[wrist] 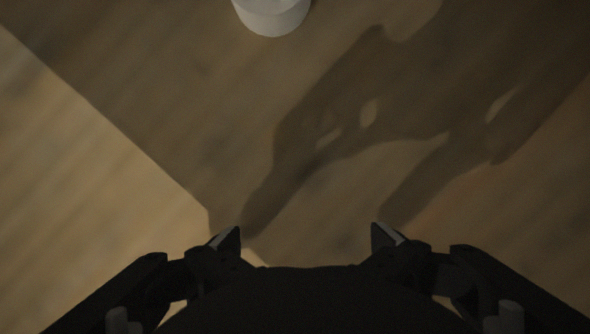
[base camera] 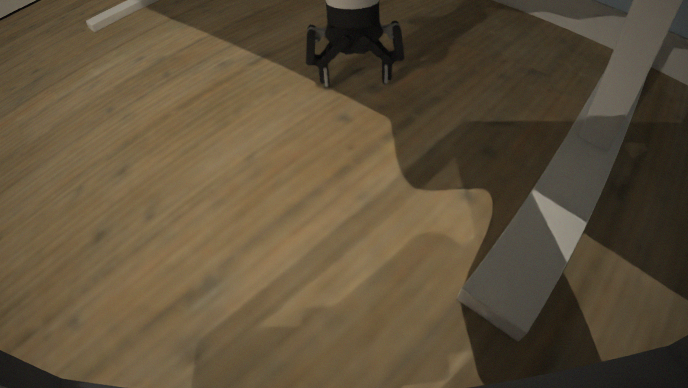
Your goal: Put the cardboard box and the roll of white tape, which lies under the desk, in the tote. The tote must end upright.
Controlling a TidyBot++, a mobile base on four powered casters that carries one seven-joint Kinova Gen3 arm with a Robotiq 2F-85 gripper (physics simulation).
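Frame: origin at the arm's base, x back, y down, z right, level; metres.
Seen in the pictures: gripper, fingertip midpoint: [wrist: 305, 238] [base camera: 356, 82].
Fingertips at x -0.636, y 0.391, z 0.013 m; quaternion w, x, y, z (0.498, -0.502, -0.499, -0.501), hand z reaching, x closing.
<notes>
A point is followed by its place in that frame.
The roll of white tape [wrist: 273, 19] {x -0.768, y 0.377, z 0.000 m} stands on the wooden floor at the top edge of the wrist view, left of centre, partly cut off by the frame. My gripper [base camera: 356, 82] {x -0.636, y 0.391, z 0.013 m} [wrist: 305, 238] {x -0.636, y 0.391, z 0.013 m} is open and empty, pointing down above the floor. The tape lies ahead of the fingertips in the wrist view, apart from them. In the base camera view the tape does not show; the arm and gripper are at the top centre. The cardboard box and the tote do not show in either view.
A white desk foot [base camera: 525, 275] runs along the floor at the right of the base camera view, with the desk's leg at its upper part. The end of another white foot [base camera: 117, 16] {x -1.146, y 0.384, z -0.669 m} shows at the upper left. Shadows cross the wooden floor [base camera: 200, 175] {x -0.458, y 0.397, z -0.206 m}.
</notes>
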